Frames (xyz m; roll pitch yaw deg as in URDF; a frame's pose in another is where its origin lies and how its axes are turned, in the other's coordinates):
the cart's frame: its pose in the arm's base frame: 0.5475 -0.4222 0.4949 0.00 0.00 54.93
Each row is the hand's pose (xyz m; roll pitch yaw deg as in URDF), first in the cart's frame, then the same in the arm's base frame.
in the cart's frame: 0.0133 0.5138 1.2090 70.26 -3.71 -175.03
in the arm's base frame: 0.1346 -0.1161 1.7039 70.26 -3.71 -120.10
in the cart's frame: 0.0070 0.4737 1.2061 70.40 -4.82 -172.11
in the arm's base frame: 0.1638 -0.1443 1.7010 70.40 -4.82 -117.18
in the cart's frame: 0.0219 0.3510 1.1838 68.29 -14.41 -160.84
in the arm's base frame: 0.2728 -0.2026 1.6787 68.29 -14.41 -105.91
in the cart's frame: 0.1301 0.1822 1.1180 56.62 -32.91 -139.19
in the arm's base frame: 0.4731 -0.2110 1.6129 56.62 -32.91 -84.26
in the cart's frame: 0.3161 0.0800 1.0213 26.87 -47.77 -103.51
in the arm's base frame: 0.6636 -0.1175 1.5162 26.87 -47.77 -48.58
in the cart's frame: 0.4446 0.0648 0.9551 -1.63 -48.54 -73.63
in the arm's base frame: 0.7499 -0.0211 1.4500 -1.63 -48.54 -18.70
